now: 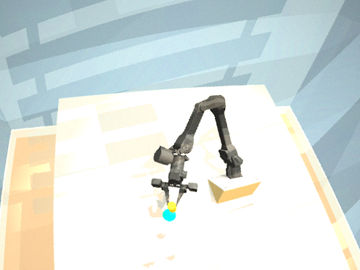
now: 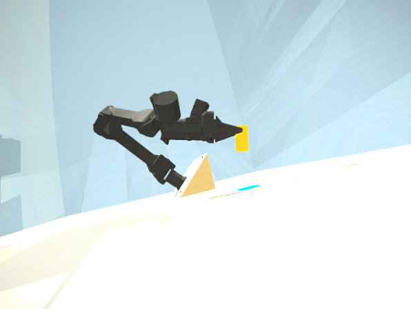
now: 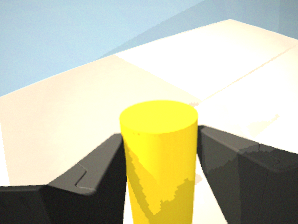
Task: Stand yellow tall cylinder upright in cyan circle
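Right now the cyan circle is 1 cm behind my gripper tip, 2 cm to the right of it and 15 cm below it. Also, from my gripper tip: yellow cylinder: 2 cm below.
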